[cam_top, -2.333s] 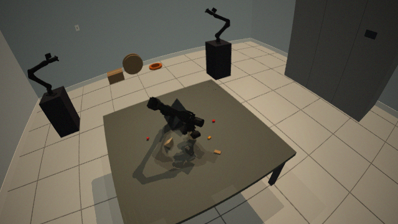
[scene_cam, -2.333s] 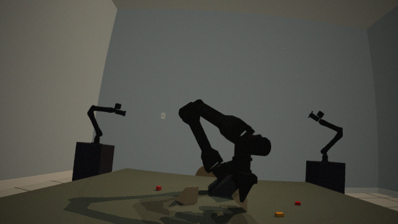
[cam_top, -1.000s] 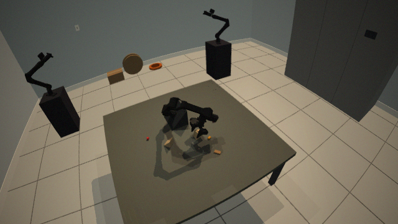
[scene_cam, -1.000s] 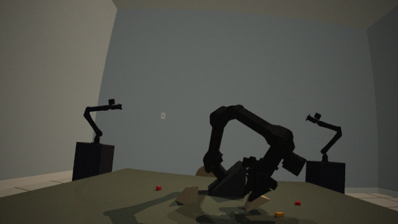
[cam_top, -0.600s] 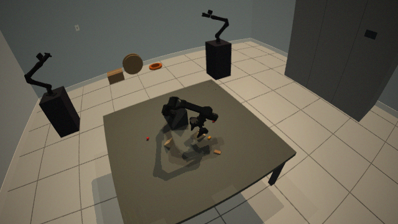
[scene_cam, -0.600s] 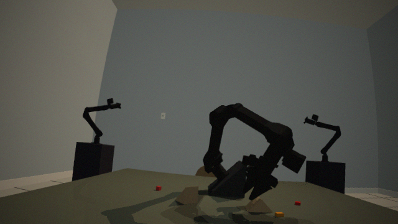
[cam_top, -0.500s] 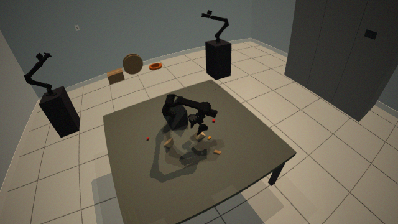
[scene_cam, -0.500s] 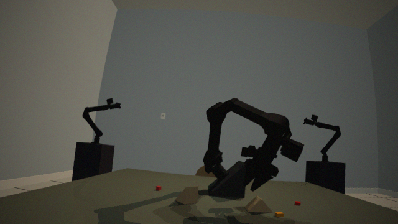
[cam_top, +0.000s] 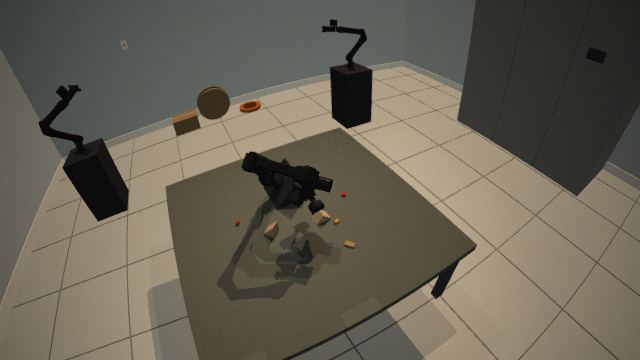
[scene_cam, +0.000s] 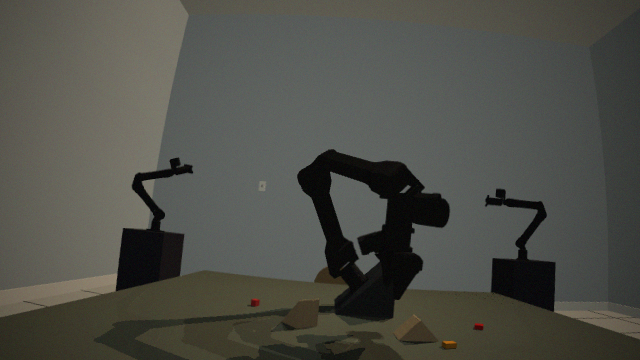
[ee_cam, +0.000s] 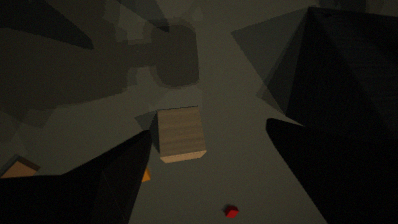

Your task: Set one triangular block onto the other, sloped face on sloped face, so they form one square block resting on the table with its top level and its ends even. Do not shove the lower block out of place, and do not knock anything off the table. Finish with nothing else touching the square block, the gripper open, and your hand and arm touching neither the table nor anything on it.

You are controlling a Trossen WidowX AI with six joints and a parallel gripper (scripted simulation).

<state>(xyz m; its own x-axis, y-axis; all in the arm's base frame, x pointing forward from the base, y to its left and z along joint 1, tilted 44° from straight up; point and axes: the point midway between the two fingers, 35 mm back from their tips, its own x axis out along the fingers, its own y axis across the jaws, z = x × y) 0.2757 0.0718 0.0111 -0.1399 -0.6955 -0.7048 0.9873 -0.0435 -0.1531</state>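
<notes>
Right now the triangular block is 7 cm below my gripper tip, 6 cm to the left of it and 2 cm ahead of it. Also, from my gripper tip: red cube: 33 cm to the right, 16 cm behind, 8 cm below; then orange cube: 11 cm to the left, 9 cm below, 8 cm ahead; then tan piece: 23 cm ahead, 9 cm to the left, 9 cm below.
</notes>
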